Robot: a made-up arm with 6 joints. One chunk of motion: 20 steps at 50 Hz.
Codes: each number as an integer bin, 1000 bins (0 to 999) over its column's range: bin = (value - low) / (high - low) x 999, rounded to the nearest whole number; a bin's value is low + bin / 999 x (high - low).
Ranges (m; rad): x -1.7..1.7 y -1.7..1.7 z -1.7..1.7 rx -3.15..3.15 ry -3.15..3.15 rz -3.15..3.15
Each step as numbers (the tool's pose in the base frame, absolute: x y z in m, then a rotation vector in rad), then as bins.
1 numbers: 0.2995 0.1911 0.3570 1.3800 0.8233 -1.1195
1 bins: 588 556 604 718 630 322
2 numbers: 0.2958 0.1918 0.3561 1.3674 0.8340 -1.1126
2 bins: 586 556 604 716 632 323
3 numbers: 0.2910 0.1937 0.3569 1.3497 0.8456 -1.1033
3 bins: 585 556 604 714 634 325
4 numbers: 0.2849 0.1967 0.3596 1.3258 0.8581 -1.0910
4 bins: 583 557 605 710 636 326
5 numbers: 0.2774 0.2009 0.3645 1.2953 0.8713 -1.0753
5 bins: 581 559 607 705 638 329
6 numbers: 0.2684 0.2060 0.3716 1.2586 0.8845 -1.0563
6 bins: 578 560 609 699 640 332
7 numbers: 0.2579 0.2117 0.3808 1.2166 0.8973 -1.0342
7 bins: 575 562 611 692 642 336
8 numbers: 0.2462 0.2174 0.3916 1.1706 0.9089 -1.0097
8 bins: 572 563 615 685 644 339
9 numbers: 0.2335 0.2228 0.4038 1.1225 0.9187 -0.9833
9 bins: 568 565 618 677 645 344
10 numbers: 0.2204 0.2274 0.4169 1.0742 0.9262 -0.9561
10 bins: 564 566 622 670 646 348
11 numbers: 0.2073 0.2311 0.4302 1.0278 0.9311 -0.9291
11 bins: 560 567 626 662 647 352
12 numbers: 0.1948 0.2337 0.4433 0.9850 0.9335 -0.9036
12 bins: 557 568 630 656 648 356
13 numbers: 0.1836 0.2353 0.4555 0.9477 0.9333 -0.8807
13 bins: 553 569 633 650 647 360
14 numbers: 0.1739 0.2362 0.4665 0.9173 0.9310 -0.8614
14 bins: 551 569 637 645 647 363
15 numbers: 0.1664 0.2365 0.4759 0.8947 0.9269 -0.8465
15 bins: 548 569 639 641 646 365
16 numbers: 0.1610 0.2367 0.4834 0.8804 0.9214 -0.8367
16 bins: 547 569 642 639 646 367
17 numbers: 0.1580 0.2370 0.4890 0.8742 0.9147 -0.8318
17 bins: 546 569 643 638 645 368
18 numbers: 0.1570 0.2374 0.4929 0.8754 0.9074 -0.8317
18 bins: 546 569 644 638 643 368
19 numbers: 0.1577 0.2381 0.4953 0.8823 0.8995 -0.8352
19 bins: 546 569 645 639 642 367
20 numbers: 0.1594 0.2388 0.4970 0.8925 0.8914 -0.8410
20 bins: 546 570 646 641 641 366
